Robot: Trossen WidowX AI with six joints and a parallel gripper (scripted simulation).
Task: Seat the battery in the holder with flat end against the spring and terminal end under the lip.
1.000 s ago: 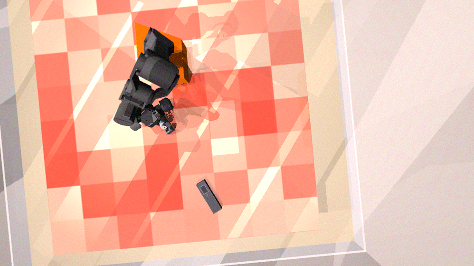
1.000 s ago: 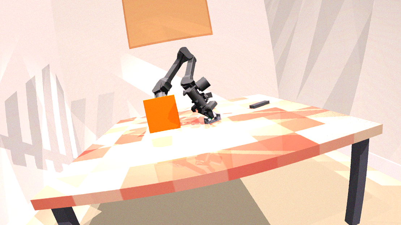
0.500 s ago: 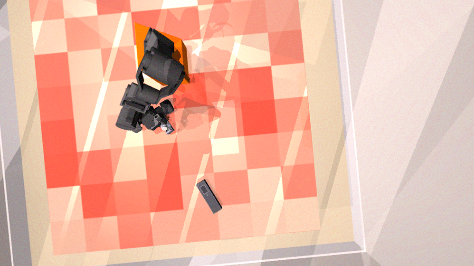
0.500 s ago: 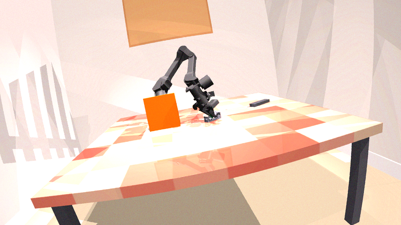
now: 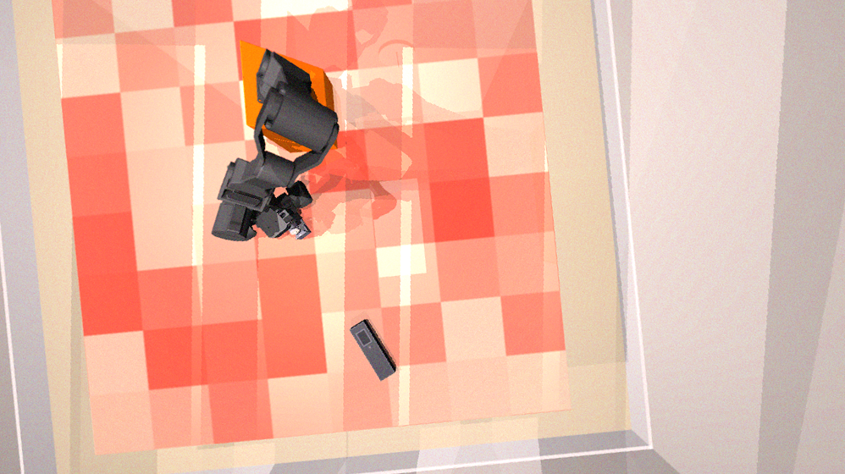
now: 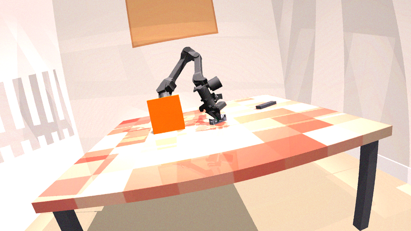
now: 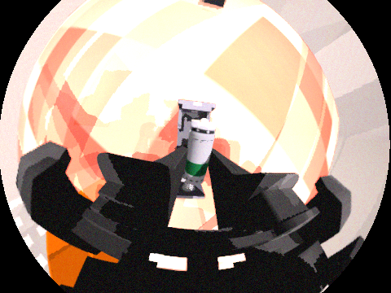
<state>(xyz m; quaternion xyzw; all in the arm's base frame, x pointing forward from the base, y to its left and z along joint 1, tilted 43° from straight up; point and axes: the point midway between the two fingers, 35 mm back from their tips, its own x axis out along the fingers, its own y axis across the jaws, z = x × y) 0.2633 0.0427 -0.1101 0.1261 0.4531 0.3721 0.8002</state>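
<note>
Now: gripper tip 1 cm below the battery.
</note>
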